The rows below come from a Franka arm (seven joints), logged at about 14 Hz.
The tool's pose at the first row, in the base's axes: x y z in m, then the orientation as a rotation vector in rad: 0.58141, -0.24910, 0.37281, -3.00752, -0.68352, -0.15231
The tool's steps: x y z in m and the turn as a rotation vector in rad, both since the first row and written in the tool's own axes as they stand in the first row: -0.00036, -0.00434, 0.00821, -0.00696, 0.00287, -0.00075; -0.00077, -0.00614, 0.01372, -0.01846, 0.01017, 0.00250; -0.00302, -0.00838, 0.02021, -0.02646, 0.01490, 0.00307; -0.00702, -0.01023, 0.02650, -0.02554, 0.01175, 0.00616; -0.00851, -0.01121, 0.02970, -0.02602, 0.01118, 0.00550; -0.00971, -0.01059, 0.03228, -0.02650, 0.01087, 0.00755; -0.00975, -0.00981, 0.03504, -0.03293, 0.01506, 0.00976; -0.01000, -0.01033, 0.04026, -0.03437, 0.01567, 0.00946; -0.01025, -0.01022, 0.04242, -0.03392, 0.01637, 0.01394
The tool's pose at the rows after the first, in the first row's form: 0.57990, -0.24474, 0.36474, -3.01310, -0.68531, -0.15934; 0.57921, -0.24288, 0.35928, -3.02286, -0.68120, -0.17465; 0.57677, -0.24135, 0.35266, -3.02921, -0.68092, -0.18490; 0.57291, -0.24093, 0.34603, -3.03018, -0.67638, -0.17966; 0.57141, -0.24045, 0.34272, -3.03061, -0.67750, -0.17903; 0.57082, -0.24133, 0.34001, -3.03176, -0.67446, -0.17866; 0.57136, -0.24185, 0.33724, -3.03725, -0.67150, -0.18743; 0.57135, -0.24110, 0.33204, -3.03834, -0.67208, -0.18893; 0.57135, -0.24114, 0.32986, -3.03900, -0.66511, -0.18960
